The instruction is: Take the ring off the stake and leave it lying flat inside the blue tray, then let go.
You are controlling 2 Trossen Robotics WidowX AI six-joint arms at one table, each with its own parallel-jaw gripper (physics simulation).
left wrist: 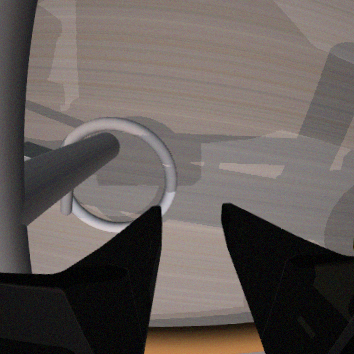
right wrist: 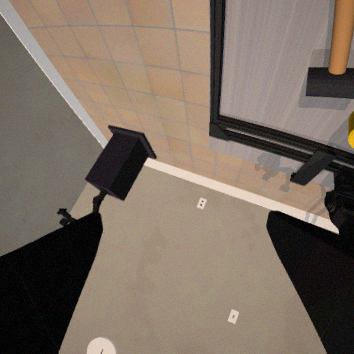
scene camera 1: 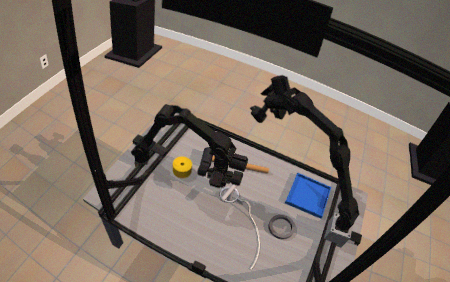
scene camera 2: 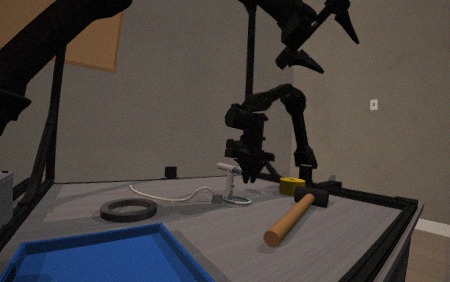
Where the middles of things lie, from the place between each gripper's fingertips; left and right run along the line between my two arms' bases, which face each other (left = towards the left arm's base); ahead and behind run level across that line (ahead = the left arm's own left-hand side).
Labels:
My left gripper is now 6 cm to the left of the stake post (left wrist: 49,176), 3 cm above it and 2 cm past it. The rest, counted from my left hand: ring (left wrist: 79,132) (7 cm to the right, 4 cm below); stake crossbar (left wrist: 23,23) (6 cm to the right, 5 cm above, 3 cm behind); stake (left wrist: 66,201) (6 cm to the right, 3 cm below, 3 cm behind).
My right gripper is now 10 cm past the wooden-handled hammer (scene camera 2: 305,196), 2 cm to the right of it and 33 cm above it. Also, from my right hand: ring (26 cm behind, 4 cm to the right, 34 cm below); then stake crossbar (29 cm behind, 3 cm to the right, 26 cm below); then stake post (28 cm behind, 3 cm to the right, 33 cm below).

